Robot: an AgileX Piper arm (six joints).
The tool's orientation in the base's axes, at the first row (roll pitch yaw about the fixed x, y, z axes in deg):
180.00, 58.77, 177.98
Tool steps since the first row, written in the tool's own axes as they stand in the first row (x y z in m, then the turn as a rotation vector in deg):
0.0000, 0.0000, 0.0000, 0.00, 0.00, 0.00
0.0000, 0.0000, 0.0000, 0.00, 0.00, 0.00
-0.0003, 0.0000, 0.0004, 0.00, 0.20, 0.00
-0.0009, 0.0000, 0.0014, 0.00, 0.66, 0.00
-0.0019, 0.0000, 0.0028, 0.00, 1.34, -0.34
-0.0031, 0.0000, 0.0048, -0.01, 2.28, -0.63
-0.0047, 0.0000, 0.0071, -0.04, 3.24, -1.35
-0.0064, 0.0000, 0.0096, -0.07, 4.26, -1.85
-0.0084, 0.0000, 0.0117, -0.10, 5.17, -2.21
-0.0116, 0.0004, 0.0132, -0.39, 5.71, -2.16
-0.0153, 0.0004, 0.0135, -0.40, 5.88, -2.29
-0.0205, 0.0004, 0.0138, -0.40, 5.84, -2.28
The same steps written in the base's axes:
0.0000, 0.0000, 0.0000, 0.00, 0.00, 0.00
0.0000, 0.0000, 0.0000, 0.00, 0.00, 0.00
0.0005, 0.0000, 0.0000, 0.01, 0.20, 0.00
0.0017, -0.0001, 0.0000, 0.02, 0.66, 0.00
0.0034, -0.0001, 0.0002, -0.24, 1.35, 0.18
0.0057, -0.0002, 0.0002, -0.45, 2.30, 0.34
0.0085, -0.0003, 0.0003, -1.02, 3.28, 0.73
0.0115, -0.0004, 0.0005, -1.39, 4.31, 1.02
0.0144, -0.0005, 0.0011, -1.65, 5.23, 1.23
0.0173, -0.0002, 0.0031, -1.44, 5.76, 1.45
0.0195, -0.0003, 0.0061, -1.54, 5.94, 1.53
0.0224, -0.0004, 0.0104, -1.54, 5.90, 1.52

